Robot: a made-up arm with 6 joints.
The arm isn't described. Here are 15 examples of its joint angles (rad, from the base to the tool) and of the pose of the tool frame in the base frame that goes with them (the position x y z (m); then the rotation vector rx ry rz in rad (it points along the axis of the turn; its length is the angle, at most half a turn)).
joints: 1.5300 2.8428 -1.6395 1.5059 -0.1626 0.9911
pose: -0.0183 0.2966 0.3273 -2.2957 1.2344 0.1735
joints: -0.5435 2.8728 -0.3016 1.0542 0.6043 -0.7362
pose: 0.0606 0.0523 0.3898 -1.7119 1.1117 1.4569
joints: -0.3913 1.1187 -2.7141 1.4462 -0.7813 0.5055
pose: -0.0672 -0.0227 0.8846 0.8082 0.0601 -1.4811
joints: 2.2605 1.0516 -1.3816 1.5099 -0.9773 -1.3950
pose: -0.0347 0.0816 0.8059 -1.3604 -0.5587 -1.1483
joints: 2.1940 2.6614 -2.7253 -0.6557 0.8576 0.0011
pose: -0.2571 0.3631 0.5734 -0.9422 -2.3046 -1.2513
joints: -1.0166 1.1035 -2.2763 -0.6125 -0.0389 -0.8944
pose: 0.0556 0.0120 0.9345 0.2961 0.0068 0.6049
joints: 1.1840 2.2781 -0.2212 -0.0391 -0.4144 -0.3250
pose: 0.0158 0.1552 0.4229 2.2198 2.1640 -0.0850
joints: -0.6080 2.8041 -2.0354 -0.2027 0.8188 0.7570
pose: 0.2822 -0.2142 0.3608 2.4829 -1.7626 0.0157
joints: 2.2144 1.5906 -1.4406 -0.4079 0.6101 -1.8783
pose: -0.2075 0.1939 0.6333 -1.3676 2.1257 1.3604
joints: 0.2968 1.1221 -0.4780 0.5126 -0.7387 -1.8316
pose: 0.1501 0.0769 0.6689 1.3102 0.9581 1.2910
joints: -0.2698 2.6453 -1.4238 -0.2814 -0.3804 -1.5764
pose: 0.3420 -0.0258 0.3999 1.6776 1.6860 0.5354
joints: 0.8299 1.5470 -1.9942 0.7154 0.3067 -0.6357
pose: 0.1268 0.2186 0.8424 -1.3939 -0.8006 -1.7209
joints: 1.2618 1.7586 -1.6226 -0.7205 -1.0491 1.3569
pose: 0.0130 0.2658 0.7805 -0.6207 -0.7770 -0.6350
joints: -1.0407 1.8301 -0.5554 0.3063 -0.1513 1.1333
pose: 0.1025 -0.1805 0.4860 -0.9639 2.7452 -0.7410
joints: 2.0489 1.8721 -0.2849 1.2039 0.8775 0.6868
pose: -0.1440 0.0156 0.4669 2.4044 0.2003 -0.9646
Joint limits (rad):
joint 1: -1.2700..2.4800
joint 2: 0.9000..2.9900
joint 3: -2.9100..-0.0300
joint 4: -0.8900..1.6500
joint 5: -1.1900..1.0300
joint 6: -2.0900..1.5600
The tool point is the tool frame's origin. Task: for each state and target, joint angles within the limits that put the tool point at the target. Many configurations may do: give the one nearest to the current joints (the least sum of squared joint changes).
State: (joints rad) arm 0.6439 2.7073 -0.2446 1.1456 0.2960 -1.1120
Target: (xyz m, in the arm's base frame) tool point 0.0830 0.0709 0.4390
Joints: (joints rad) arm 0.4943 2.0542 -0.1299 1.1953 -0.0675 -1.0498
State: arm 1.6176 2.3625 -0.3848 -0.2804 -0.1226 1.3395
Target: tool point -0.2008 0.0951 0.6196
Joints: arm 2.4800 1.3789 -0.5279 -0.5246 -0.5897 1.2216
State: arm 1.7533 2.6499 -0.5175 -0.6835 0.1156 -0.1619
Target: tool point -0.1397 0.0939 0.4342
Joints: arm 2.0968 2.1165 -0.2877 -0.7768 -0.1526 -0.2397
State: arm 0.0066 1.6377 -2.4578 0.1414 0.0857 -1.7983
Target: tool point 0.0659 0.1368 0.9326
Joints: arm 0.6361 1.5984 -2.7329 0.2726 0.1863 -1.7692
